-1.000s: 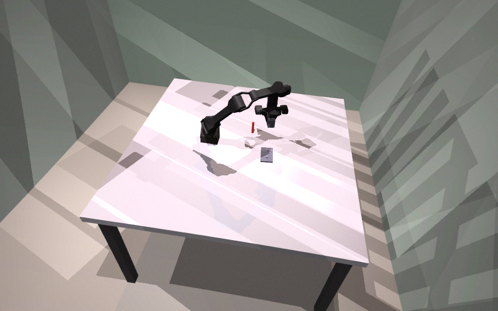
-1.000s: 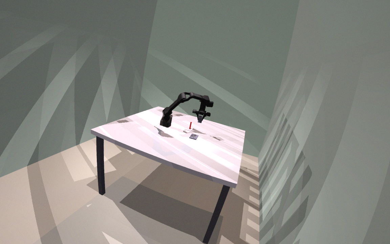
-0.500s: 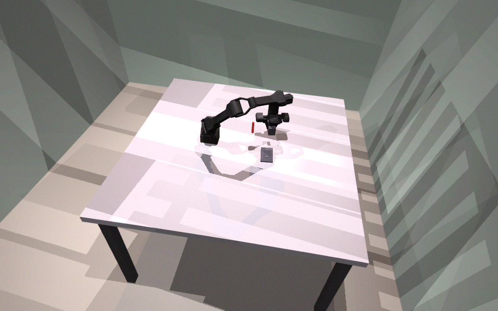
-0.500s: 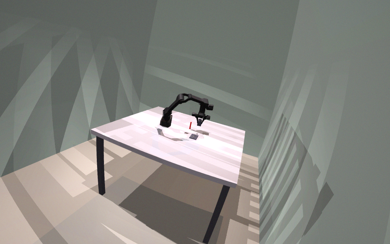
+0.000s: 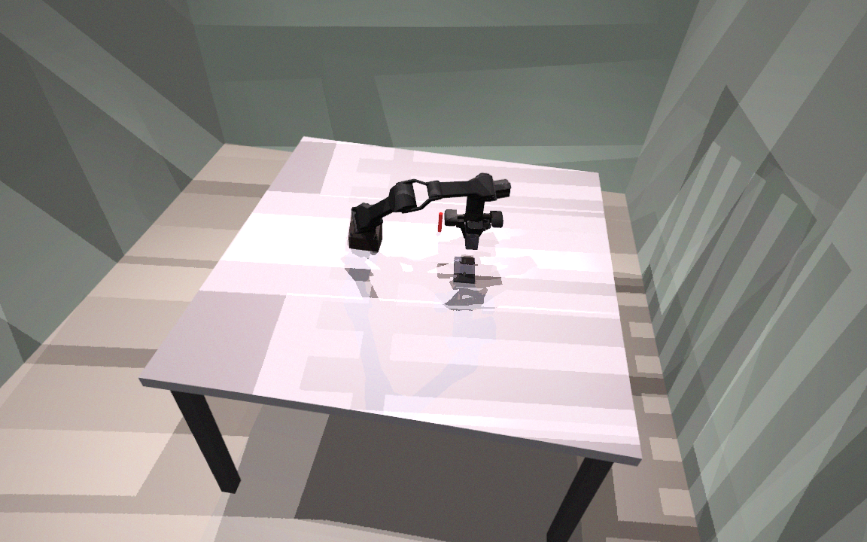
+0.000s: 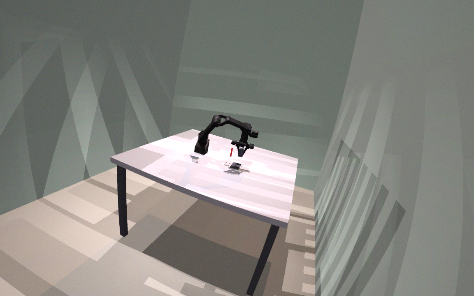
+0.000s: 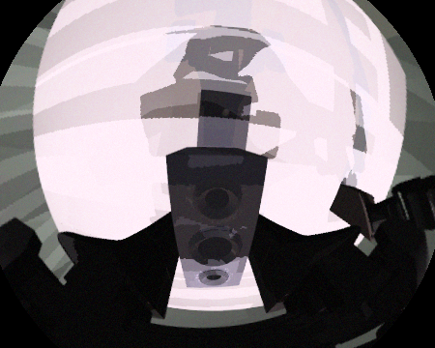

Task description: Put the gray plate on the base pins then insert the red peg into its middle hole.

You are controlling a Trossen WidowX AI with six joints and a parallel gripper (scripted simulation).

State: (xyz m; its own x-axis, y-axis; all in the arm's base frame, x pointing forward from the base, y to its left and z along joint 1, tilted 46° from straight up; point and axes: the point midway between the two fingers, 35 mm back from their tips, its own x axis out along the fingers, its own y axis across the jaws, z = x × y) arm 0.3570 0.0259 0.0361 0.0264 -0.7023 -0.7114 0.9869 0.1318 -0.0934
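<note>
My gripper tip is now 8 cm above the base, 6 cm to the left of it and 1 cm past it. From my gripper tip the other things lie so: red peg: 13 cm to the left, 12 cm behind, 5 cm below; then gray plate: 3 cm above.
</note>
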